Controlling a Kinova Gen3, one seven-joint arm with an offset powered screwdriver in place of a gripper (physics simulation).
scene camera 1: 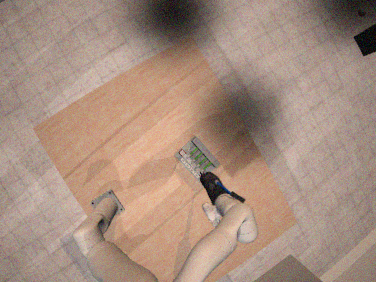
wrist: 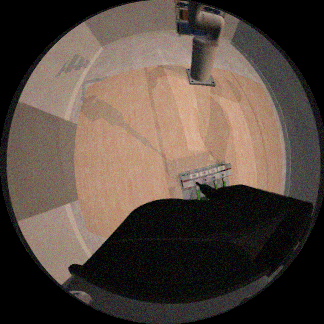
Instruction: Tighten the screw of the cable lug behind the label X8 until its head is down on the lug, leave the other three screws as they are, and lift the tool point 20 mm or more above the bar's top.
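Places are measured from the arm's base along level axes (x ahead, y left, z up), in metres.
Where they show: hand, tool point: (scene camera 1: 200, 173) (wrist: 196, 182); arm's base, link origin: (scene camera 1: 108, 206) (wrist: 199, 75).
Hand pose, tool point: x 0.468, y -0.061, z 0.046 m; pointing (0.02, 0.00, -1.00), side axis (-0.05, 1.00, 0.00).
Observation:
Each offset is from my tool point to the top centre of the thing. Level surfaces: height alone.
The grey bar (scene camera 1: 183, 159) (wrist: 184, 178) lies on the wooden table, with a row of white labels @[0.032 m back, 0.042 m left, 0.016 m down] (scene camera 1: 188, 165) (wrist: 203, 173) too blurred to read. Green cables (scene camera 1: 202, 159) (wrist: 198, 192) run to the lugs behind the labels. My black screwdriver @[0.001 m back, 0.000 m left, 0.064 m up] (scene camera 1: 202, 174) (wrist: 198, 184) has no fingers. Its tip is at the end of the row near the tool body in the scene view, over the leftmost lug in the wrist view. Whether it touches the screw, and how high that screw's head stands, cannot be told. The other screws are too small to judge.
The arm's base plate (scene camera 1: 119, 204) (wrist: 201, 81) is bolted to the wooden table @[0.058 m down] (scene camera 1: 100, 120) (wrist: 120, 165). A shelf unit stands behind the base in the wrist view. The black tool body hides the near part of the cable unit there.

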